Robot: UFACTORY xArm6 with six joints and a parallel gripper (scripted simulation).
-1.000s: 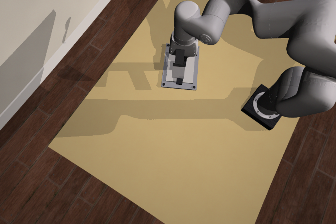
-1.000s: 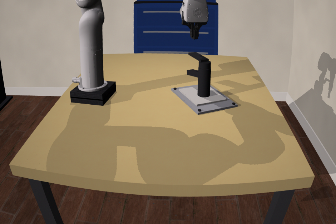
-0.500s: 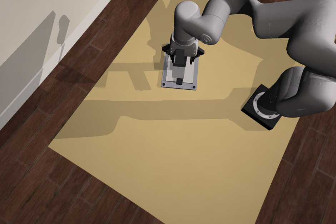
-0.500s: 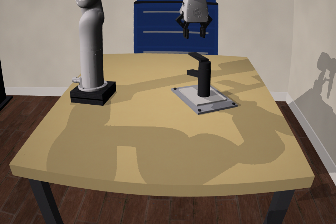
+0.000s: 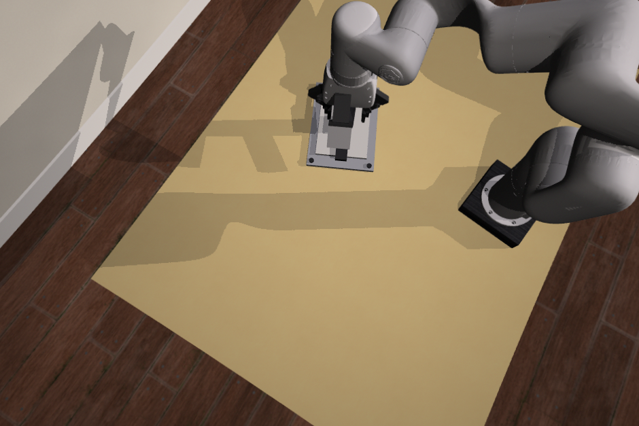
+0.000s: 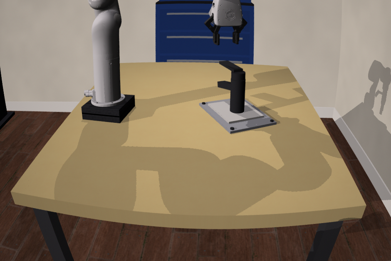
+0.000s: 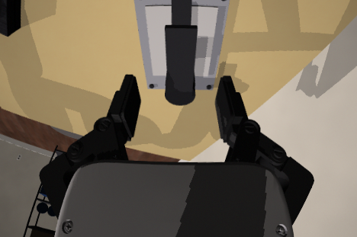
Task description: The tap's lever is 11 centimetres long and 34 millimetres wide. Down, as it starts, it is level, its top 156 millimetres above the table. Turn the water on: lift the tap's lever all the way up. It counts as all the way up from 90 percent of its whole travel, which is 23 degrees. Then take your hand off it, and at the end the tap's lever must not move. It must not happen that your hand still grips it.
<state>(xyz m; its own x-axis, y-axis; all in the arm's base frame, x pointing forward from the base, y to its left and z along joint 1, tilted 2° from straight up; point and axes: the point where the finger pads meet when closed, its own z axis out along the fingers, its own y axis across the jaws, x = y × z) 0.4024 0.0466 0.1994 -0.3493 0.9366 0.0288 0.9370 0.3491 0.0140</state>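
Right now the black lever is 20 mm ahead of my hand, 50 mm to the right of it and 90 mm below it.
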